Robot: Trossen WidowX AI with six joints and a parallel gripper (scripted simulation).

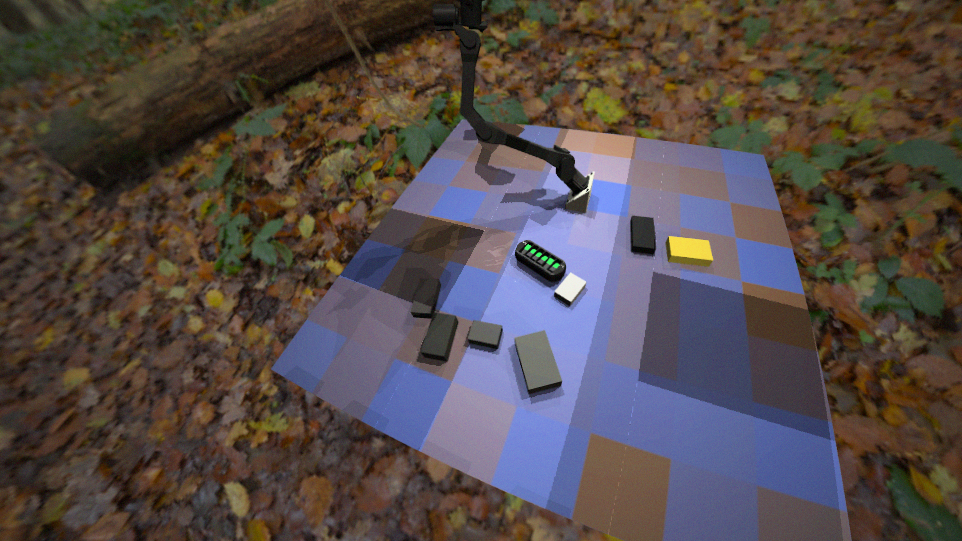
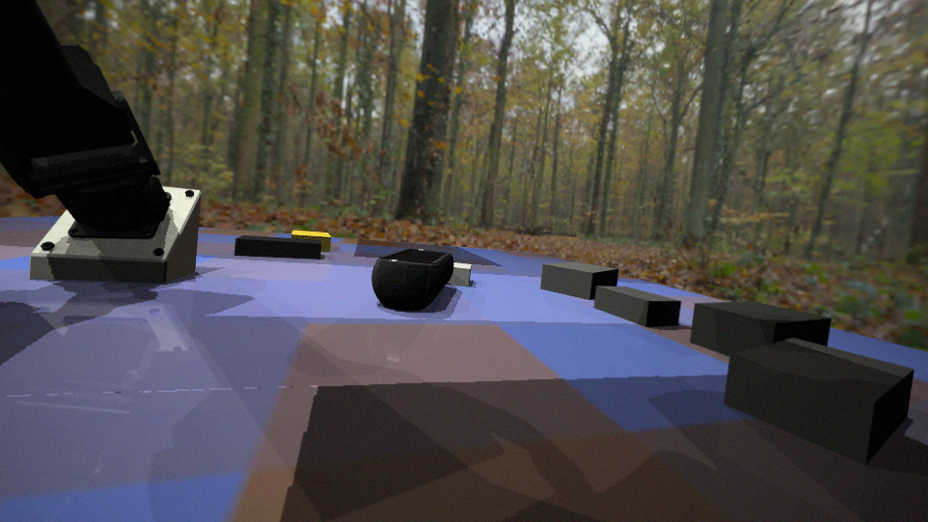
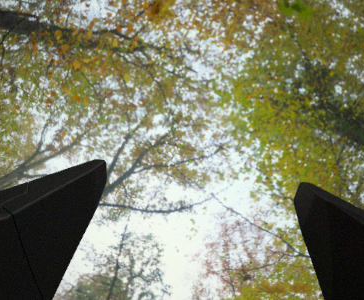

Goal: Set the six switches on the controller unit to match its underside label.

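The white block lies 72 cm below my gripper tip, 45 cm ahead of it and 34 cm to the left of it. Also, from my gripper tip: dark block 72 cm below, 52 cm to the left, 21 cm ahead; then yellow block 71 cm below, 65 cm to the left, 25 cm ahead.
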